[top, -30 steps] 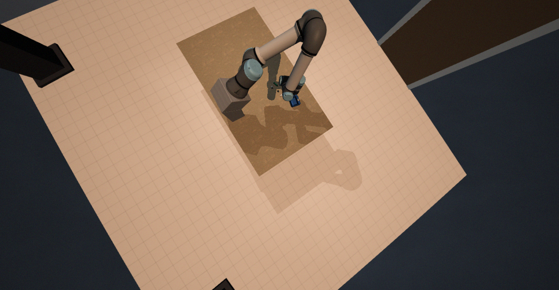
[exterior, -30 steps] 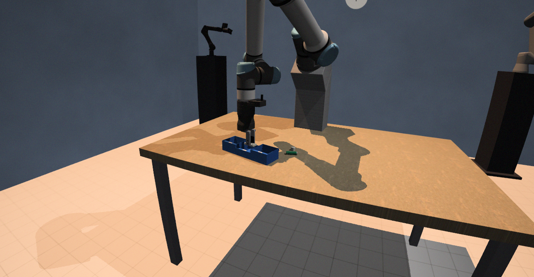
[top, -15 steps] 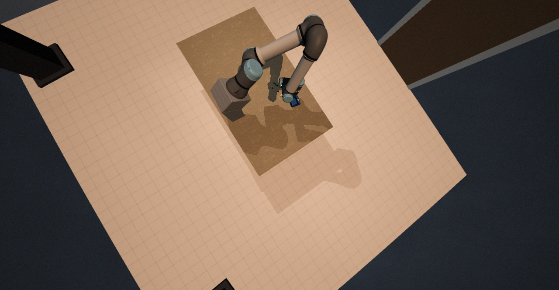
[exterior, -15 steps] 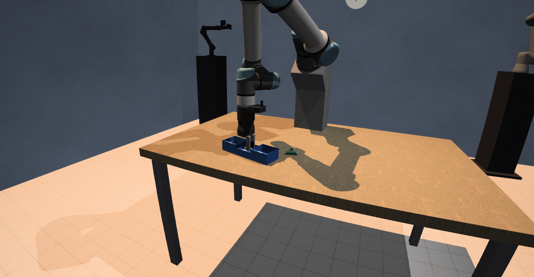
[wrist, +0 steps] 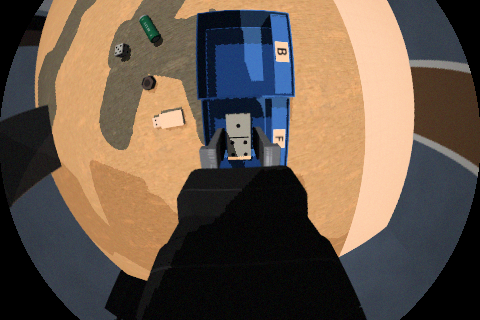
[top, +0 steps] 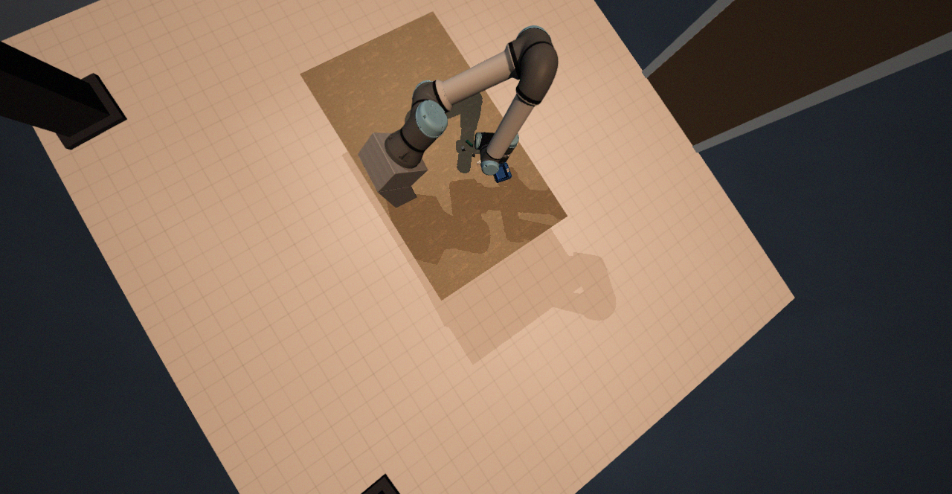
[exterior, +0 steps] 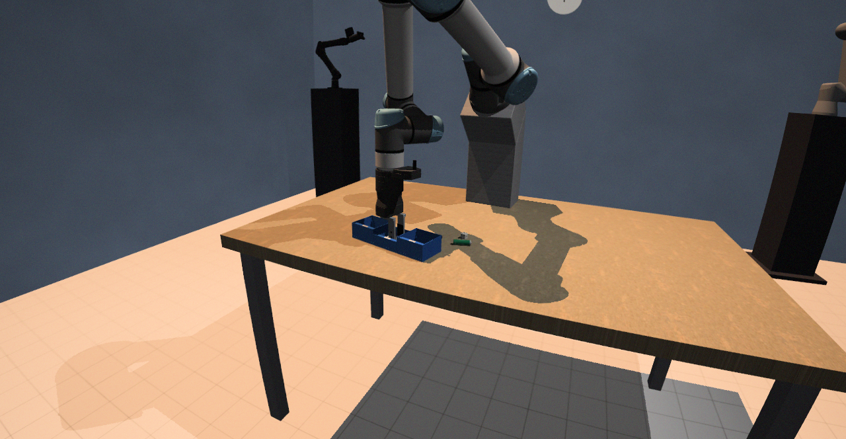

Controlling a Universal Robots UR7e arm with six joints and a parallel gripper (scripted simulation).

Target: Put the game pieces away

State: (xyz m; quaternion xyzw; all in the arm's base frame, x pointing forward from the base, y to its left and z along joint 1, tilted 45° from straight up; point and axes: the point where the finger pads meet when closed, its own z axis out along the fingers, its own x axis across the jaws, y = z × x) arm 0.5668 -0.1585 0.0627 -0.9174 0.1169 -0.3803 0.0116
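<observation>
Now: the blue bin 10 mm below my hand and 10 mm ahead of it. From my hand the other things lie so: pale domino-like tile: 20 mm below; then black piece: 100 mm to the left, 80 mm behind, 30 mm below; then pale flat block: 80 mm behind, 50 mm to the left, 30 mm below.
</observation>
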